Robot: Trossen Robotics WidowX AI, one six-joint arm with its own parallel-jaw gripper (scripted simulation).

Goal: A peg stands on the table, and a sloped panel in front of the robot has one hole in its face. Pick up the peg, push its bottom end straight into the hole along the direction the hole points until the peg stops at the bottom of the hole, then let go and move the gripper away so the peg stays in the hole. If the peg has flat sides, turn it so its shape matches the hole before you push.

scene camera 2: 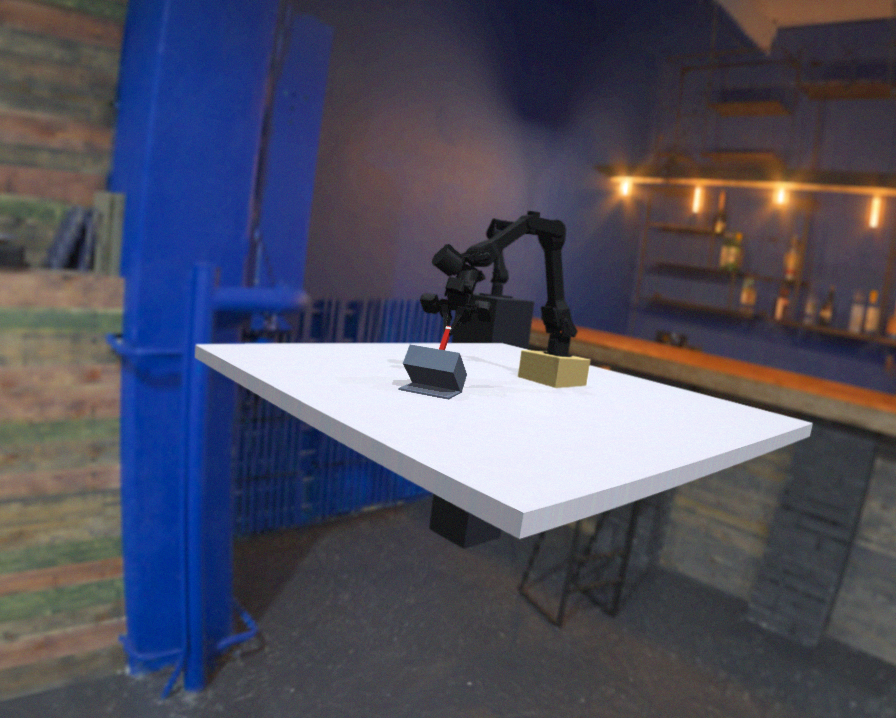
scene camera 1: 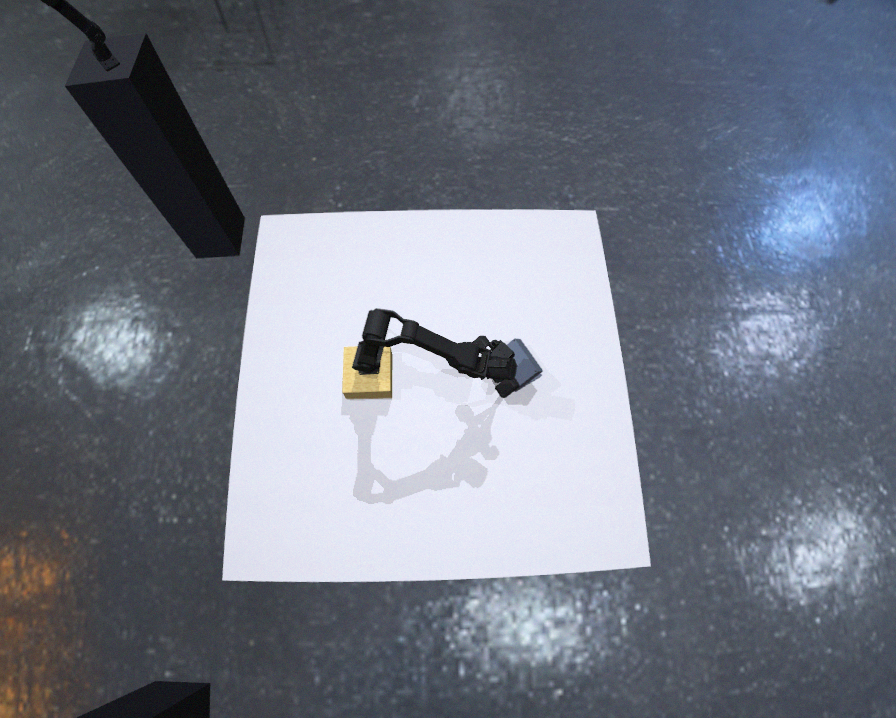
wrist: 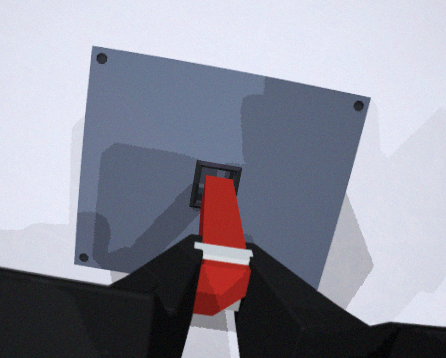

Path:
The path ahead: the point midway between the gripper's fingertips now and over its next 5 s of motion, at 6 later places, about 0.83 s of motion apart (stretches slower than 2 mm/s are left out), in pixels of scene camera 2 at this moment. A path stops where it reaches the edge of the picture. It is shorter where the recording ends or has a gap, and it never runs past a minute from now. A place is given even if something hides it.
The gripper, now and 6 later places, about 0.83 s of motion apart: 447, 334; 446, 336; 445, 339; 444, 342; 442, 345; 445, 337; 450, 325

